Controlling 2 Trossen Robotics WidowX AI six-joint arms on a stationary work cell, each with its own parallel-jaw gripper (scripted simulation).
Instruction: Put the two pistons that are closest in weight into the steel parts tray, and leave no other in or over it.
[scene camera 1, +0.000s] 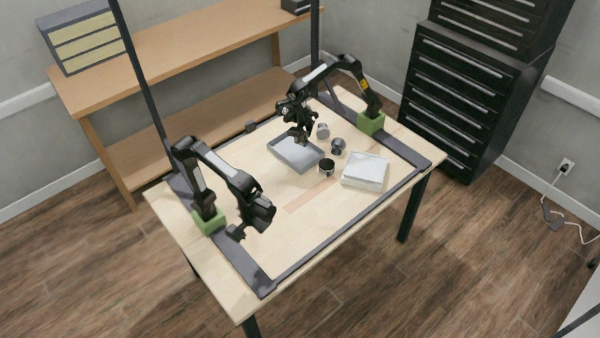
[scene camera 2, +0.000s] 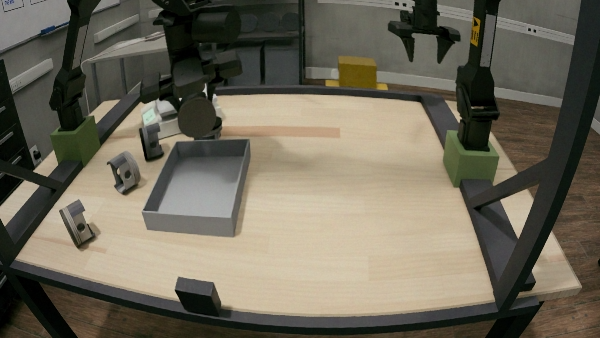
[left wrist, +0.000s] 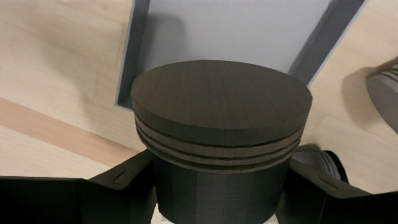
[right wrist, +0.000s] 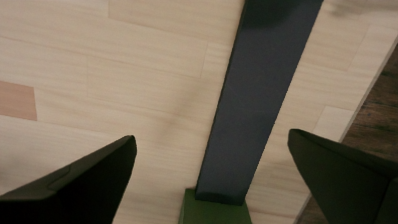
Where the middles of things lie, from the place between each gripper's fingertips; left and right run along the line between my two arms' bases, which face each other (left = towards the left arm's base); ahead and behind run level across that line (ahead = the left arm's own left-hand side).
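The steel parts tray (scene camera 2: 199, 178) sits 60 mm behind my left hand, 10 mm to the right of it and 150 mm below it. Counted from that same left hand, the white scale (scene camera 1: 345, 180) is 140 mm to the left, 250 mm ahead and 120 mm below, while the grey pan (scene camera 1: 362, 166) is 140 mm to the left, 250 mm ahead and 110 mm below. Going by its middle, the white scale is nearer to my left hand than to my right hand.
My right hand, for its part, is 34 cm past the steel parts tray, 45 cm to the right of it and 19 cm above it. From my right hand I find the white scale 3 cm behind, 61 cm to the left and 16 cm below, and the grey pan 3 cm behind, 60 cm to the left and 14 cm below. Going by its middle, the steel parts tray is nearer to my left hand than to my right hand.
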